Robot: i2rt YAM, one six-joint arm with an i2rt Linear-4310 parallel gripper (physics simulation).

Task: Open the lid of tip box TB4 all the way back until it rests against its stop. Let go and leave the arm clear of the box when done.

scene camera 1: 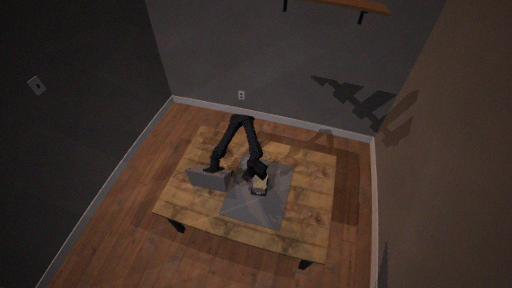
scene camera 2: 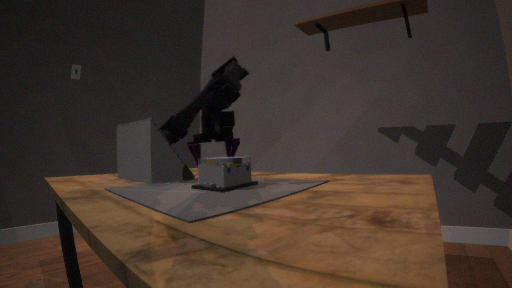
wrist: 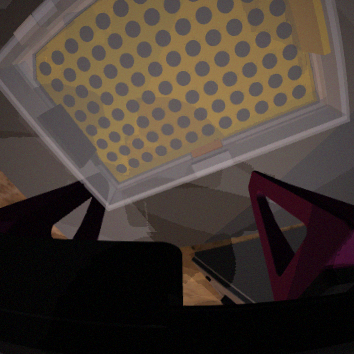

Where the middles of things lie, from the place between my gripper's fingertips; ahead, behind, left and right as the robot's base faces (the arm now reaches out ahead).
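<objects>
There is the clear lid [wrist: 132, 105], and my hand is 20 mm below it, 60 mm short of it and 20 mm to the left of it. I see the grey mat [scene camera 2: 177, 199] as well, which is 50 mm to the right of my hand, 50 mm below it and 70 mm ahead of it.
</objects>
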